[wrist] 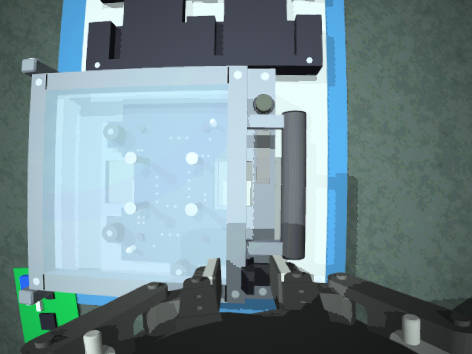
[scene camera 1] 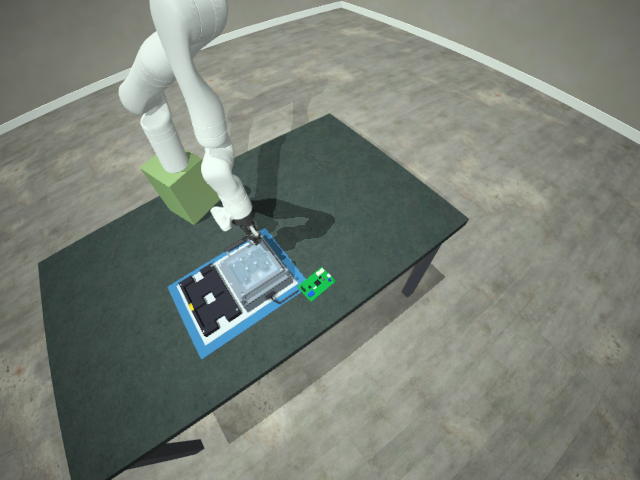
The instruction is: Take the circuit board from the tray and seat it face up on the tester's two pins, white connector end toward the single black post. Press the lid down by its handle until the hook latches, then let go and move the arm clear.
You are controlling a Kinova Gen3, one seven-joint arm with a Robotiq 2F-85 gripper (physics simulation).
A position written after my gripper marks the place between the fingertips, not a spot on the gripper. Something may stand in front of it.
In view: my gripper (wrist: 245,272), a green circuit board (wrist: 58,308), a clear tester lid (scene camera 1: 250,268) and a black hook block (wrist: 254,274).
The clear tester lid is seen too in the wrist view (wrist: 139,175).
